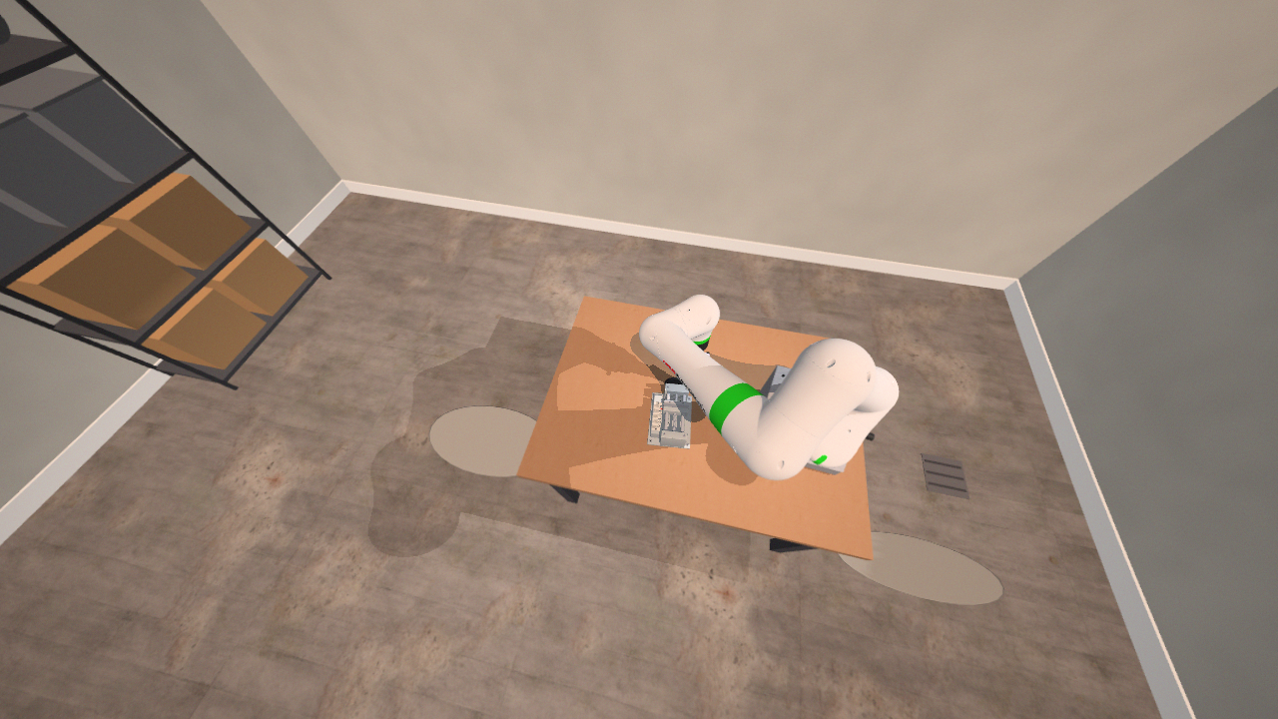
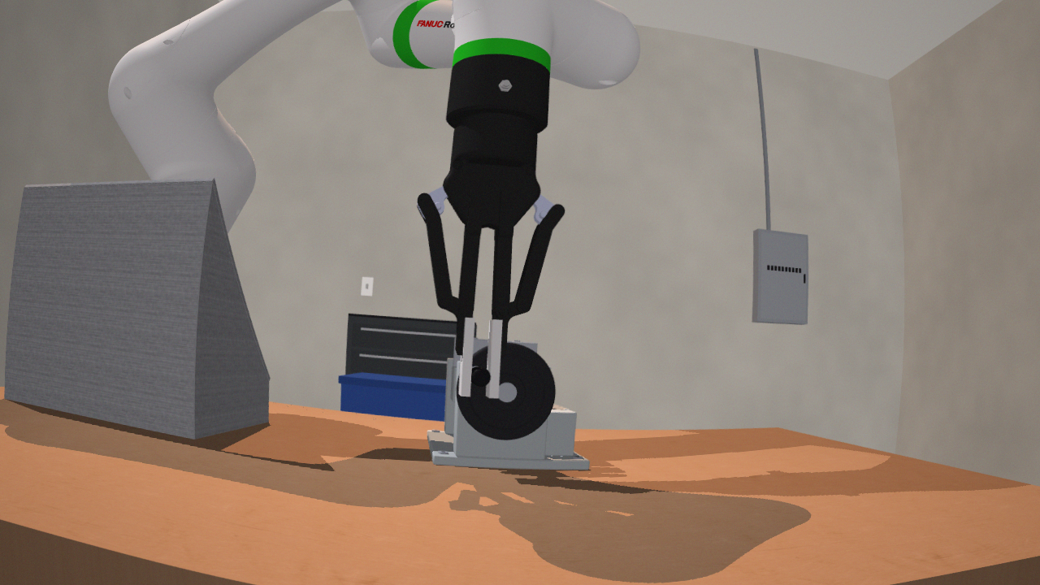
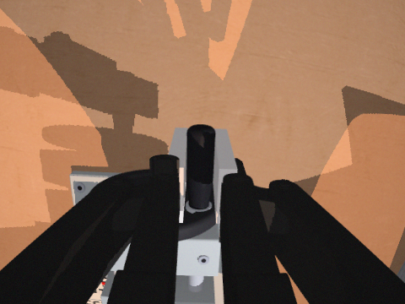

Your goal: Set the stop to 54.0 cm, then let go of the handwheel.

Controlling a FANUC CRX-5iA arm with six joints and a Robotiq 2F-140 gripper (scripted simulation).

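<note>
Right now my hand is 20 mm above the black crank knob. From my hand the other things lie so: sliding stop block 140 mm to the left, 10 mm below; black handwheel 20 mm to the left, 20 mm below.
</note>
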